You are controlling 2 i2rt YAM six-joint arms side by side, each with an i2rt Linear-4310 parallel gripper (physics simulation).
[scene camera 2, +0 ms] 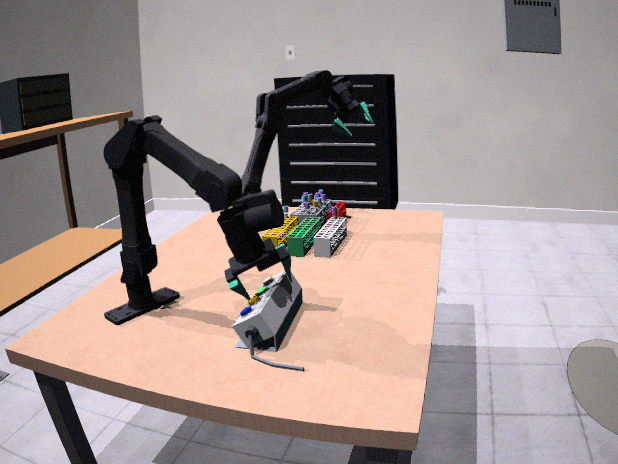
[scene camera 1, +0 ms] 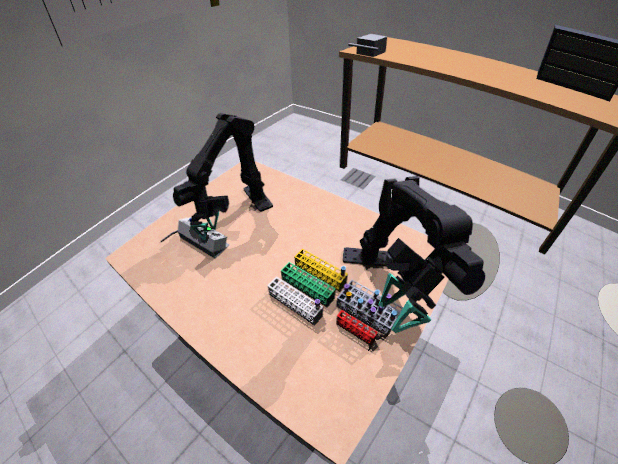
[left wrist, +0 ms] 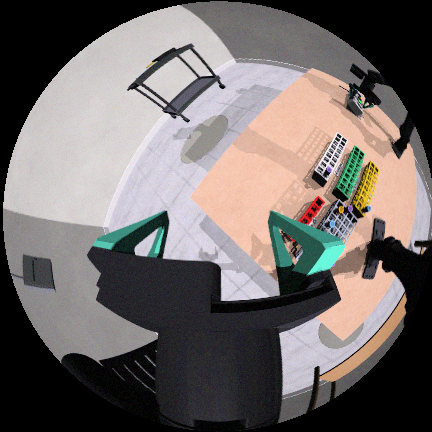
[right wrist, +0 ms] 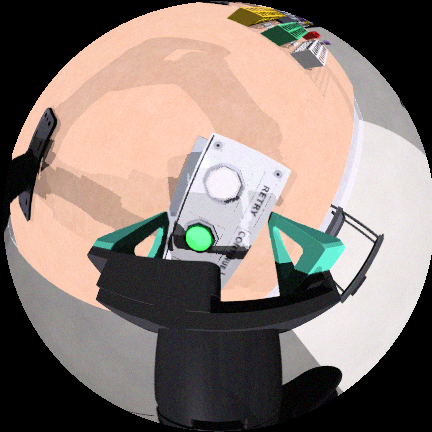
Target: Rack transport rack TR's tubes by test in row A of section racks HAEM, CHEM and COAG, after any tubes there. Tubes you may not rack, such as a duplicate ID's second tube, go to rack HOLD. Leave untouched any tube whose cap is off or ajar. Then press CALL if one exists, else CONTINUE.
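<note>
The grey transport rack holds several tubes with purple, light blue and orange caps. Beside it are the yellow rack with a light-blue-capped tube, the green rack, the white rack with a purple-capped tube, and the small red rack. My left gripper is open and empty, high near the transport rack's right end. My right gripper is open over the button box, its fingers either side. The green button is by CONTINUE, a white button by RETRY.
The box also has a yellow button and a blue button. Its cable lies on the table. A wooden bench stands behind the arms, and a black drawer cabinet stands beyond the racks in scene camera 2.
</note>
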